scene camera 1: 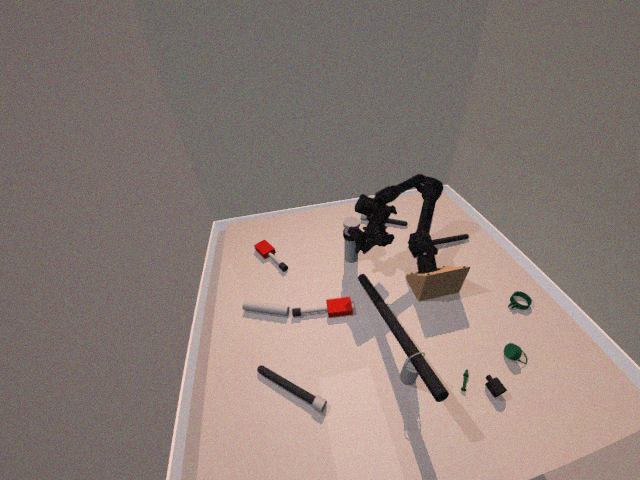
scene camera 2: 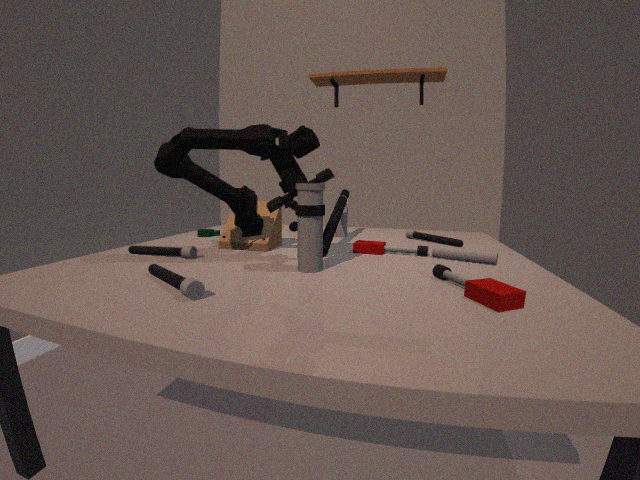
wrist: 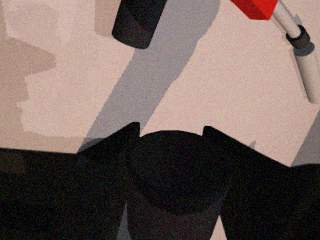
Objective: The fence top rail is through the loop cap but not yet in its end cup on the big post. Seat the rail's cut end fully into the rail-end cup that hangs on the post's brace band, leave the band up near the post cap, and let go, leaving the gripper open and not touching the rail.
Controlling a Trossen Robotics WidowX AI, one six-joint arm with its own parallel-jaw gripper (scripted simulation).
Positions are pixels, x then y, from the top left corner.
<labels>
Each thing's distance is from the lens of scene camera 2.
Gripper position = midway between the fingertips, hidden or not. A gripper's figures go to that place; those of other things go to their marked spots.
gripper (scene camera 2: 316, 219): 86 cm
grey tube (scene camera 2: 477, 256): 94 cm
</labels>
